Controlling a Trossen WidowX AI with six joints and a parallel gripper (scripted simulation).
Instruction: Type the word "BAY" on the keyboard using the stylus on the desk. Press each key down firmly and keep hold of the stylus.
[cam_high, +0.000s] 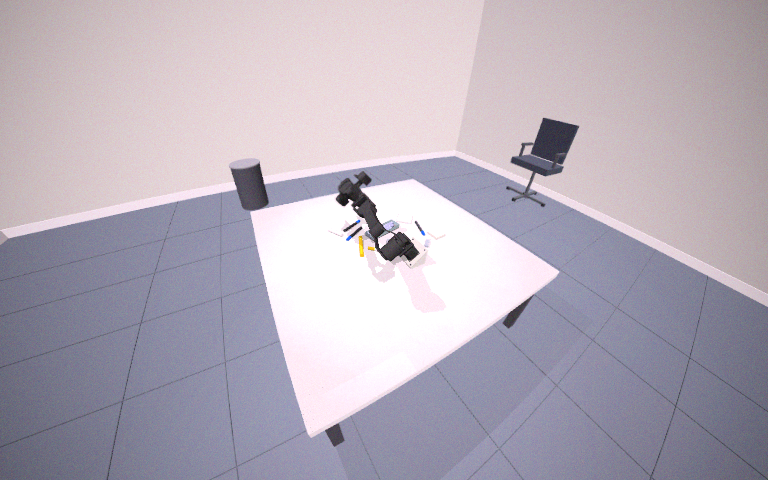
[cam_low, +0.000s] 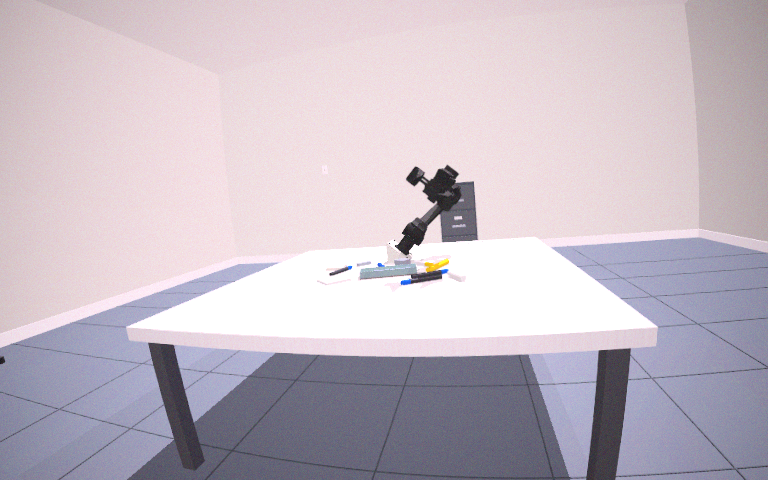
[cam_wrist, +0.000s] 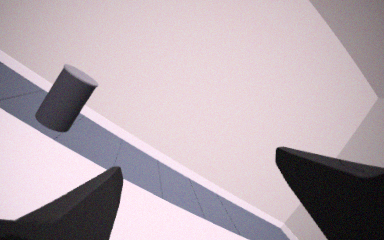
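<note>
The blue stylus is 290 mm below my gripper tip, 260 mm to the right of it and 200 mm behind it. Also, from my gripper tip: white stylus tip (290 mm below, 280 mm to the right, 230 mm behind); yellow marker (290 mm below, 150 mm behind, 10 mm to the right); grey block (350 mm to the right, 300 mm below, 250 mm behind).
</note>
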